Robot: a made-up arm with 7 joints. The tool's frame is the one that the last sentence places. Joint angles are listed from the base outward.
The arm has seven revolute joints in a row. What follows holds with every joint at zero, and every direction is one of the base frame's.
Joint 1 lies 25 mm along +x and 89 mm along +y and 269 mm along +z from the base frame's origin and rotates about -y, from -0.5 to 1.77 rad.
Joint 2 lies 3 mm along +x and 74 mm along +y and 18 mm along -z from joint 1 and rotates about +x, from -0.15 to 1.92 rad.
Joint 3 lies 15 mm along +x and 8 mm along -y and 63 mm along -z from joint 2 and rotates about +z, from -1.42 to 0.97 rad.
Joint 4 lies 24 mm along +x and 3 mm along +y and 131 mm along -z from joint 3 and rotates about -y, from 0.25 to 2.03 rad.
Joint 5 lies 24 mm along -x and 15 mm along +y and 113 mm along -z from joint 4 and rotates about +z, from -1.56 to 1.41 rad.
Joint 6 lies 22 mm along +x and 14 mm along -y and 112 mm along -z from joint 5 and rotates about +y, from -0.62 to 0.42 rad.
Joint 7 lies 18 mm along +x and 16 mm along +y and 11 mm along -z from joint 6 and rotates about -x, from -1.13 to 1.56 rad.
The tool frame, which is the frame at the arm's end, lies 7 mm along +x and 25 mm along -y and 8 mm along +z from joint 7; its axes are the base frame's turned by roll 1.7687, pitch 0.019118 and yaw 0.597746 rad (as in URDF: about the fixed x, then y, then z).
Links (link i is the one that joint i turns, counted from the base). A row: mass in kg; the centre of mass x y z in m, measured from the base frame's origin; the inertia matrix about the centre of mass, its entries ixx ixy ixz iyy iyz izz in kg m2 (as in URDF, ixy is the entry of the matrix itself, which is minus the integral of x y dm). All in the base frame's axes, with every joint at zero. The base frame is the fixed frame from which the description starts. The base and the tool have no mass.
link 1: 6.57; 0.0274 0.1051 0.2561; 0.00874 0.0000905 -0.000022 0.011 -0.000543 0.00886
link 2: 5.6; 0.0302 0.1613 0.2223; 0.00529 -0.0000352 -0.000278 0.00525 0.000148 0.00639
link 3: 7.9; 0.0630 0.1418 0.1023; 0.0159 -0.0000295 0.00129 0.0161 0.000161 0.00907
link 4: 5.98; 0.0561 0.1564 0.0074; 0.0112 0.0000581 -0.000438 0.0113 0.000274 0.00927
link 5: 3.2; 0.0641 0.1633 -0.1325; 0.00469 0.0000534 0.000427 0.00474 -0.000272 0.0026
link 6: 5.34; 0.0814 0.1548 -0.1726; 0.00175 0 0 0.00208 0 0.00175
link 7: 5.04; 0.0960 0.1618 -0.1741; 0.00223 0 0 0.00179 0 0.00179
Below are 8 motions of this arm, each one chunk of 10 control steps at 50 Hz.
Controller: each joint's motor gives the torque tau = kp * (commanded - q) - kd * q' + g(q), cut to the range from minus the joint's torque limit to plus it. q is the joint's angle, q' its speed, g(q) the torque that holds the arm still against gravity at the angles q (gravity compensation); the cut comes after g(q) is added. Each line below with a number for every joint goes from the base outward.
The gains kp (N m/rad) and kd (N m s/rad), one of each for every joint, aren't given. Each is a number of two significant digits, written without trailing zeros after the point. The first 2 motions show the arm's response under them.
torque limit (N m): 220 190 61 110 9.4 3.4 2
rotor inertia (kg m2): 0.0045 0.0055 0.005 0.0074 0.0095 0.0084 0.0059
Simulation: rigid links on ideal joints. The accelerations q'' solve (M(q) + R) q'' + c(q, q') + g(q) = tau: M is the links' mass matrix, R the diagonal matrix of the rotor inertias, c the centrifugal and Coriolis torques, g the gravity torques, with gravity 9.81 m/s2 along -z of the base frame. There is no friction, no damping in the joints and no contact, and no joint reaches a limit. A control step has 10 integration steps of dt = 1/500 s. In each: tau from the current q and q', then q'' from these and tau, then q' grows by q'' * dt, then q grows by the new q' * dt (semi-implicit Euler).
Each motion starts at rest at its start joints. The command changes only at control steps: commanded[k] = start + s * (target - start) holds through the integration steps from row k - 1 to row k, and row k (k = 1, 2, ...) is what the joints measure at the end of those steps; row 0 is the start. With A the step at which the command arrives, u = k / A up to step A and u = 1 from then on. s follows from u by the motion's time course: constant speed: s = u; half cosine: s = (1 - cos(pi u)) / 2; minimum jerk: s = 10 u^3 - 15 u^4 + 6 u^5; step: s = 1 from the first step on.
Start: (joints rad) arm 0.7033 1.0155 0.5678 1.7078 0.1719 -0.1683 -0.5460
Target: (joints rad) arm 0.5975 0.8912 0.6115 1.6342 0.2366 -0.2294 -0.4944
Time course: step
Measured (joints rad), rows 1 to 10:
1: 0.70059 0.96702 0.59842 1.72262 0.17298 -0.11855 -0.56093
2: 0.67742 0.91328 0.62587 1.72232 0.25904 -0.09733 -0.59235
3: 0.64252 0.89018 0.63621 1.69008 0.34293 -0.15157 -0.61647
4: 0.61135 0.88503 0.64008 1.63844 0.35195 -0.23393 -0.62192
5: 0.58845 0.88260 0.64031 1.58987 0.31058 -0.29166 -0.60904
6: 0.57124 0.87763 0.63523 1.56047 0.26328 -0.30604 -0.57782
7: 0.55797 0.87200 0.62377 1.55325 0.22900 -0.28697 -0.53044
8: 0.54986 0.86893 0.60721 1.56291 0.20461 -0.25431 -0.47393
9: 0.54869 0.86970 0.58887 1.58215 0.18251 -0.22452 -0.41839
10: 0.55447 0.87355 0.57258 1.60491 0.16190 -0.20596 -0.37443
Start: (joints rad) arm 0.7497 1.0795 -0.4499 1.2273 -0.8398 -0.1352 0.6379
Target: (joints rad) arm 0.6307 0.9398 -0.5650 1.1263 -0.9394 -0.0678 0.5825
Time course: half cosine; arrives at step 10
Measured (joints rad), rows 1 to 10:
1: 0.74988 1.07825 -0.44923 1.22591 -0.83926 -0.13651 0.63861
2: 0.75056 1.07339 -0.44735 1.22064 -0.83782 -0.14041 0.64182
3: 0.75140 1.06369 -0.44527 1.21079 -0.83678 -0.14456 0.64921
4: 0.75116 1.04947 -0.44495 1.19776 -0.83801 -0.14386 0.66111
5: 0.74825 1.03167 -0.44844 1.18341 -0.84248 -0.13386 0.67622
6: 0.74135 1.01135 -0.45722 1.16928 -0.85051 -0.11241 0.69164
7: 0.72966 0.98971 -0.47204 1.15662 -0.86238 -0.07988 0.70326
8: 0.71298 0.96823 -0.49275 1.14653 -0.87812 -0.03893 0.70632
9: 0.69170 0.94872 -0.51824 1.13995 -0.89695 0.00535 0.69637
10: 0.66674 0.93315 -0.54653 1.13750 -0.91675 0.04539 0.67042
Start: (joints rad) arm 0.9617 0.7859 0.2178 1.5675 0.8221 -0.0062 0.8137
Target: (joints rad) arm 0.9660 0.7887 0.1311 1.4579 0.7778 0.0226 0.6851
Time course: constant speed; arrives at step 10
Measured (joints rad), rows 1 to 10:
1: 0.96308 0.78703 0.21570 1.56443 0.82020 -0.01066 0.81293
2: 0.96640 0.78883 0.21101 1.55666 0.81544 -0.01857 0.80963
3: 0.97038 0.79023 0.20464 1.54579 0.81067 -0.02401 0.80237
4: 0.97355 0.79089 0.19724 1.53372 0.80806 -0.02295 0.79089
5: 0.97514 0.79105 0.18911 1.52136 0.80692 -0.01508 0.77596
6: 0.97517 0.79097 0.18028 1.50887 0.80528 -0.00272 0.75883
7: 0.97406 0.79074 0.17073 1.49621 0.80188 0.01100 0.74073
8: 0.97227 0.79036 0.16045 1.48348 0.79670 0.02347 0.72256
9: 0.97017 0.78982 0.14955 1.47088 0.79033 0.03311 0.70494
10: 0.96801 0.78918 0.13826 1.45861 0.78330 0.03938 0.68818

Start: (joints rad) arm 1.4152 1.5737 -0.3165 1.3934 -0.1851 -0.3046 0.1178
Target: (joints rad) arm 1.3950 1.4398 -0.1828 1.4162 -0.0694 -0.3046 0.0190
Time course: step
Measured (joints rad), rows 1 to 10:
1: 1.40455 1.50160 -0.22984 1.37385 -0.21149 -0.34871 0.13164
2: 1.40892 1.43587 -0.18601 1.36679 -0.13256 -0.36505 0.13203
3: 1.39862 1.42276 -0.18497 1.39011 -0.03382 -0.33242 0.10433
4: 1.39059 1.42860 -0.19179 1.42443 -0.00996 -0.29207 0.06090
5: 1.39033 1.43300 -0.19476 1.45146 -0.03825 -0.26610 0.01300
6: 1.39248 1.43371 -0.19501 1.46339 -0.06355 -0.25907 -0.03282
7: 1.39338 1.43340 -0.19418 1.46006 -0.06688 -0.26671 -0.07060
8: 1.39302 1.43406 -0.19238 1.44641 -0.06114 -0.28128 -0.09456
9: 1.39251 1.43619 -0.18958 1.42862 -0.06117 -0.29558 -0.10091
10: 1.39248 1.43918 -0.18624 1.41178 -0.06975 -0.30539 -0.08895

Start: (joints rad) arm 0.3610 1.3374 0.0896 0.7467 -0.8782 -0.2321 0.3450
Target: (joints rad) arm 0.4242 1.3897 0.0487 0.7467 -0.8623 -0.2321 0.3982
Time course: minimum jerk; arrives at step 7
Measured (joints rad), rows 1 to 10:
1: 0.36140 1.33781 0.08841 0.74654 -0.87813 -0.23225 0.34504
2: 0.36376 1.34026 0.08186 0.74575 -0.87840 -0.23312 0.34528
3: 0.36922 1.34599 0.06868 0.74452 -0.88120 -0.23511 0.34582
4: 0.37782 1.35482 0.05237 0.74328 -0.88698 -0.23795 0.34671
5: 0.38846 1.36530 0.03907 0.74223 -0.89274 -0.24065 0.34826
6: 0.39949 1.37552 0.03406 0.74137 -0.89428 -0.24193 0.35124
7: 0.40971 1.38417 0.03820 0.74093 -0.88911 -0.24067 0.35675
8: 0.41914 1.39139 0.04667 0.74132 -0.87769 -0.23656 0.36578
9: 0.42759 1.39729 0.05551 0.74317 -0.86352 -0.23022 0.37867
10: 0.43470 1.40161 0.06289 0.74645 -0.84965 -0.22297 0.39490

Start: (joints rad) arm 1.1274 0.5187 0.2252 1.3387 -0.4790 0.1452 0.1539
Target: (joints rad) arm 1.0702 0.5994 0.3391 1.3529 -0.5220 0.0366 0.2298
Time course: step
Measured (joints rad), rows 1 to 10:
1: 1.11271 0.54480 0.22184 1.35804 -0.52958 0.14949 0.14937
2: 1.09071 0.57614 0.23908 1.37861 -0.59102 0.12000 0.14132
3: 1.07513 0.59312 0.27599 1.37477 -0.58996 0.05229 0.13792
4: 1.06598 0.60134 0.31880 1.35572 -0.54872 -0.01372 0.14846
5: 1.05951 0.60769 0.35762 1.33766 -0.50912 -0.04804 0.17644
6: 1.05441 0.61363 0.38715 1.32769 -0.48667 -0.04630 0.21882
7: 1.05180 0.61762 0.40484 1.32567 -0.47750 -0.01917 0.26866
8: 1.05294 0.61840 0.41011 1.32908 -0.47472 0.01911 0.31702
9: 1.05787 0.61615 0.40418 1.33563 -0.47575 0.05645 0.35487
10: 1.06541 0.61192 0.38979 1.34375 -0.48132 0.08463 0.37506

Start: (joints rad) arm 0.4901 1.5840 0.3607 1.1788 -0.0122 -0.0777 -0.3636
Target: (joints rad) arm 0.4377 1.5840 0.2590 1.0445 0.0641 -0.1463 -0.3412
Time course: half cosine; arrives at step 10
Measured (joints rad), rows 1 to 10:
1: 0.48981 1.58457 0.35977 1.17794 -0.00952 -0.07882 -0.36367
2: 0.48877 1.58634 0.35655 1.17445 -0.00007 -0.08316 -0.36395
3: 0.48677 1.58897 0.35076 1.16678 0.01666 -0.09199 -0.36452
4: 0.48381 1.59168 0.34272 1.15398 0.03789 -0.10515 -0.36520
5: 0.47987 1.59379 0.33279 1.13586 0.05954 -0.12095 -0.36565
6: 0.47489 1.59479 0.32134 1.11319 0.07763 -0.13629 -0.36547
7: 0.46888 1.59432 0.30880 1.08782 0.08920 -0.14752 -0.36434
8: 0.46193 1.59221 0.29578 1.06253 0.09240 -0.15158 -0.36203
9: 0.45426 1.58856 0.28303 1.04053 0.08640 -0.14697 -0.35848
10: 0.44630 1.58368 0.27142 1.02493 0.07121 -0.13414 -0.35384

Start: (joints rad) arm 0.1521 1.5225 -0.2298 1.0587 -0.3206 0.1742 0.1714
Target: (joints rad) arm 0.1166 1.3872 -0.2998 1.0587 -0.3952 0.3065 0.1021
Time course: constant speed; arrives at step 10
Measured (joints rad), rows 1 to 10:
1: 0.15507 1.51731 -0.22721 1.05654 -0.32239 0.17286 0.17288
2: 0.15903 1.50759 -0.22405 1.05336 -0.32097 0.17675 0.17546
3: 0.16150 1.49617 -0.22317 1.05168 -0.31727 0.19074 0.17816
4: 0.16196 1.48370 -0.22531 1.05230 -0.31585 0.21376 0.18000
5: 0.16050 1.47000 -0.23035 1.05463 -0.31873 0.24160 0.17965
6: 0.15718 1.45507 -0.23808 1.05759 -0.32549 0.26959 0.17565
7: 0.15205 1.43919 -0.24818 1.06027 -0.33534 0.29399 0.16708
8: 0.14528 1.42275 -0.26017 1.06210 -0.34791 0.31273 0.15377
9: 0.13720 1.40614 -0.27347 1.06286 -0.36290 0.32545 0.13637
10: 0.12821 1.38965 -0.28743 1.06261 -0.37969 0.33319 0.11610

